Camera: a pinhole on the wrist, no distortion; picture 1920 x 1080 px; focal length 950.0 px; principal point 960.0 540.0 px. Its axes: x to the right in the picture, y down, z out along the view. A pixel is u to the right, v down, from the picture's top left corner.
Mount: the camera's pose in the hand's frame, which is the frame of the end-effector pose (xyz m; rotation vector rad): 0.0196 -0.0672 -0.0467 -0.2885 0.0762 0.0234
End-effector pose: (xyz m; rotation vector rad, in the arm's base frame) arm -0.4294 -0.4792 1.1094 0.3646 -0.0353 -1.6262
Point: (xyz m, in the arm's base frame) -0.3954 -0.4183 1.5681
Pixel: 547 680
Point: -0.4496 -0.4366 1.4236
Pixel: 548 599
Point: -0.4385 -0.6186 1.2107
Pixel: 1355 731
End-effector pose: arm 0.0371 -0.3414 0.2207 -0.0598 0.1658 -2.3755
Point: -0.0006 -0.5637 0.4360
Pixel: 1365 771
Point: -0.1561 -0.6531 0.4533
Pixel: 1835 617
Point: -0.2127 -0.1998 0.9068
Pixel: outside the picture
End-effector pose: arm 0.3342 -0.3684 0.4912 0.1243 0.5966 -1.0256
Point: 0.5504 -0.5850 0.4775
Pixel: 1796 784
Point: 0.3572 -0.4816 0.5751
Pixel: 1068 328
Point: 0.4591 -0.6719 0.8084
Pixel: 1080 158
